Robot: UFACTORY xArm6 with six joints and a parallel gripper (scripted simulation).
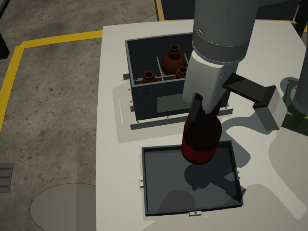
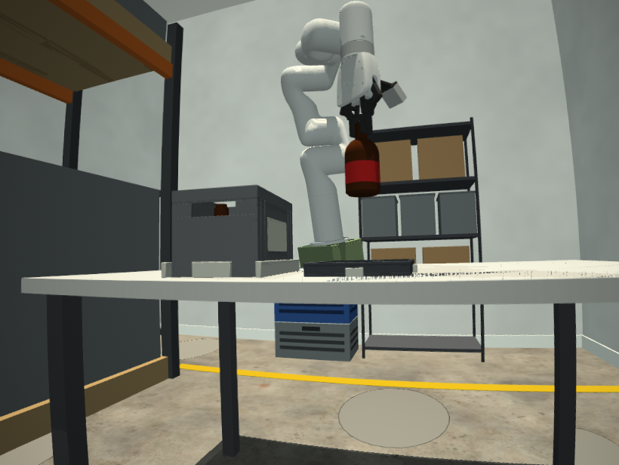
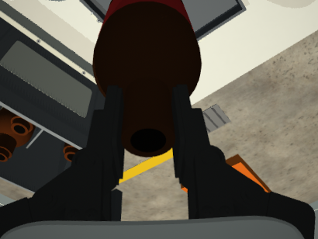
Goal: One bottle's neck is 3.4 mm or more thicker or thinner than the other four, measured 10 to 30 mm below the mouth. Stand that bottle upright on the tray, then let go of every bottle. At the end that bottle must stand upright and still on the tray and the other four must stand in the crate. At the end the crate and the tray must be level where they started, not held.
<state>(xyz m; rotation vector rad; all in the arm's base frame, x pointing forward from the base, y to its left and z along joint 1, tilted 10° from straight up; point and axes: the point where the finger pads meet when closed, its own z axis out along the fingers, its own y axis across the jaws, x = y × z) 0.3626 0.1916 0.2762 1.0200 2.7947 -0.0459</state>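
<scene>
Right now my hand is 70 mm above the glass bottle. From my hand the other things lie so: dark tray: 300 mm below; then dark crate: 290 mm to the right, 230 mm below.
</scene>
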